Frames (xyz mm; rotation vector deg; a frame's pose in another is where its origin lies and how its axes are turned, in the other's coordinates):
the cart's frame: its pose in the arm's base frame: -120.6 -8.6 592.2 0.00 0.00 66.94
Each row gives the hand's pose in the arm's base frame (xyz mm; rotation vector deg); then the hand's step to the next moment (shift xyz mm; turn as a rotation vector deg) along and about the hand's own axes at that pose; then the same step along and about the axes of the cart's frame.
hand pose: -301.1 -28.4 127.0 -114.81 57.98 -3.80
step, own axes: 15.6 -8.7 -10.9 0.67 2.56 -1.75
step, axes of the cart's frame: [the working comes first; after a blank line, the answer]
step, axes of the arm's base frame: 11.6 -15.3 8.2 -1.86 -2.39 -0.95

-9.6 -16.7 8.2 -2.93 0.77 -0.95
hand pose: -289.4 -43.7 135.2 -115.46 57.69 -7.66
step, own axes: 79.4 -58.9 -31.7 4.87 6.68 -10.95
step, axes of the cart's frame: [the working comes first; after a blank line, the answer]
step, axes of the arm's base frame: 75.1 -57.7 42.6 -5.51 -12.55 0.71

-23.7 -91.7 42.6 -13.70 0.16 0.71
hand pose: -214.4 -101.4 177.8 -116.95 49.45 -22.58
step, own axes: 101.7 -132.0 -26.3 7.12 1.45 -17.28
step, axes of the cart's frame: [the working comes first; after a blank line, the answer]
step, axes of the arm's base frame: 114.4 -35.7 118.7 -5.18 -15.86 8.54

12.0 -119.3 118.7 -16.62 -1.44 8.54
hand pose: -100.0 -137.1 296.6 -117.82 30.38 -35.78
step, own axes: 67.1 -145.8 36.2 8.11 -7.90 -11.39
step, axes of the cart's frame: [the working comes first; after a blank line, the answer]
step, axes of the arm's base frame: 93.5 58.0 122.4 0.40 -7.95 13.95

90.0 -63.3 122.4 -7.15 -3.48 13.95
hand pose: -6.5 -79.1 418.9 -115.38 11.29 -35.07
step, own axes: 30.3 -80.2 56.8 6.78 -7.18 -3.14
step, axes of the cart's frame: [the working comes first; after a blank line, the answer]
step, axes of the arm's base frame: 45.3 72.8 56.8 3.45 -1.41 9.67

84.7 -13.1 56.8 0.05 -3.73 9.67
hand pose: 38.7 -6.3 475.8 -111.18 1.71 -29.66
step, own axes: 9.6 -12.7 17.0 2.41 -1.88 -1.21
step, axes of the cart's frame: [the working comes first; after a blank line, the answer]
step, axes of the arm's base frame: 12.2 17.7 8.9 1.34 -0.87 2.88

21.1 -4.3 8.9 -0.28 -1.57 2.88
